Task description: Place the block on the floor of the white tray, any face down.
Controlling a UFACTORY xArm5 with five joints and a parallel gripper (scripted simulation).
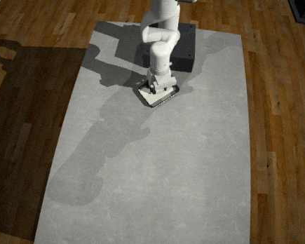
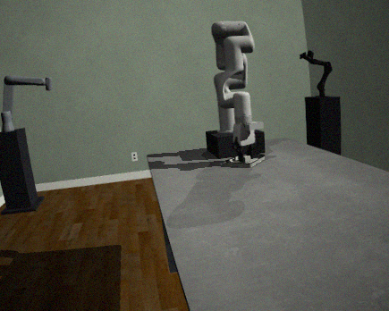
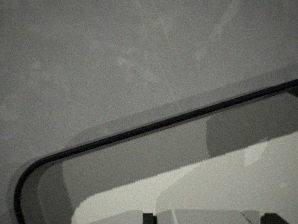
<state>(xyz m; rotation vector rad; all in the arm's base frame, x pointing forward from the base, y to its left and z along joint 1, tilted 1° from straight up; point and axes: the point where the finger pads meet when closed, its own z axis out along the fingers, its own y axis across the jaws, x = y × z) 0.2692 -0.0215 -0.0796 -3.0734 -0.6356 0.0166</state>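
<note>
Right now the white block is 10 mm below my hand. Round my hand: white tray 10 mm below.
</note>
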